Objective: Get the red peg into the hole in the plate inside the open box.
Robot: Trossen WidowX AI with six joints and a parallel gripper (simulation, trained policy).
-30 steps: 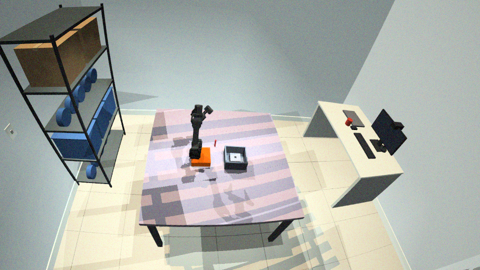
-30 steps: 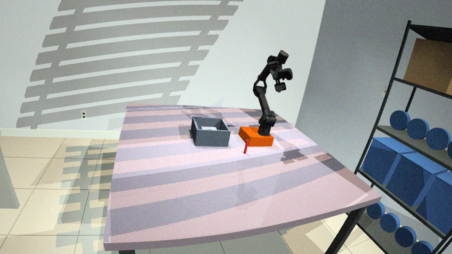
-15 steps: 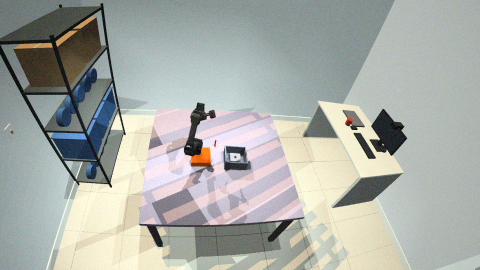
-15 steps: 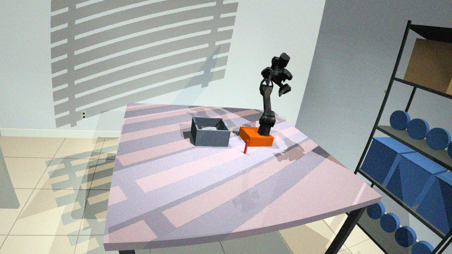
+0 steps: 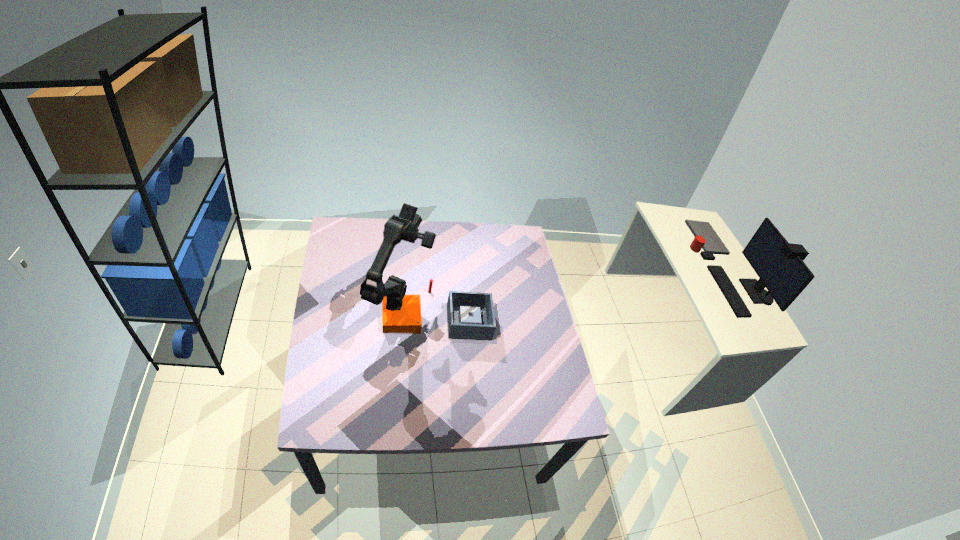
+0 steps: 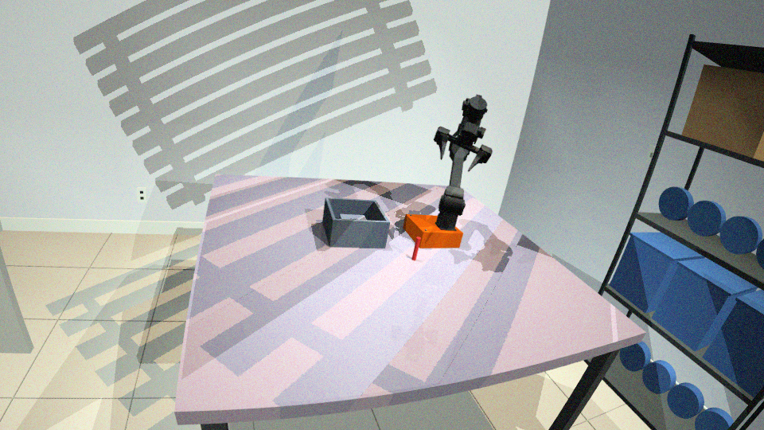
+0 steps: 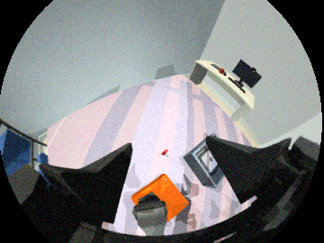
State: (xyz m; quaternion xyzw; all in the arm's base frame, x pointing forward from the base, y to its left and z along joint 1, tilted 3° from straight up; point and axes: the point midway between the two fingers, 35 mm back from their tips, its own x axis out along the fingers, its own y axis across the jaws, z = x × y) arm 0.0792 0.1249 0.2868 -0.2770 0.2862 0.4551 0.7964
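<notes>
My gripper tip is now 70 mm short of the red peg, 10 mm to the right of it and 290 mm above it. Also, from my gripper tip: light plate (250 mm ahead, 150 mm to the right, 280 mm below); grey box (250 mm ahead, 150 mm to the right, 300 mm below).
</notes>
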